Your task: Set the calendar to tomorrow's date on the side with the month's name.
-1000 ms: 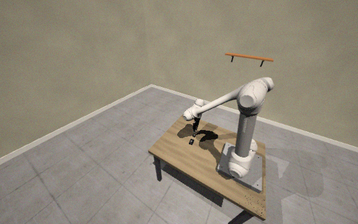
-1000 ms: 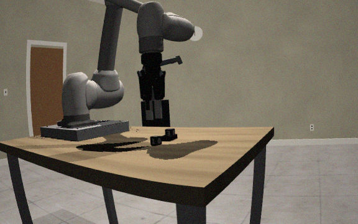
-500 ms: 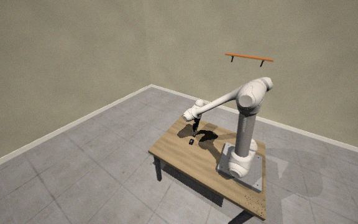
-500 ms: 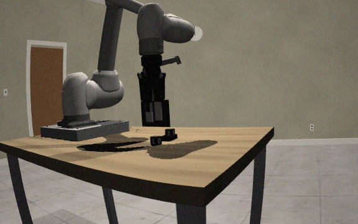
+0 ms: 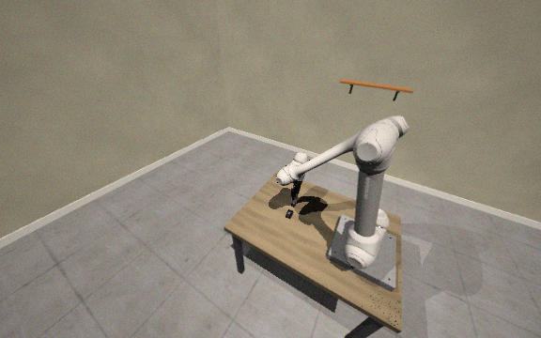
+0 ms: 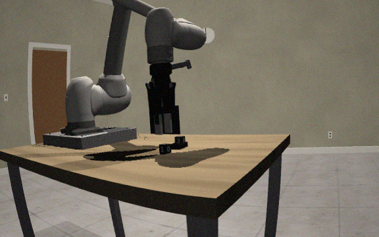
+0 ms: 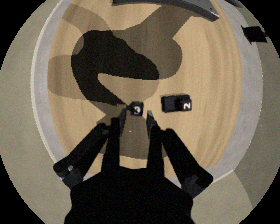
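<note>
Right now my hand is 8 cm above the dark cube. The rest, counted from my hand: dark calendar tray 10 cm to the left, 9 cm below, 4 cm behind.
</note>
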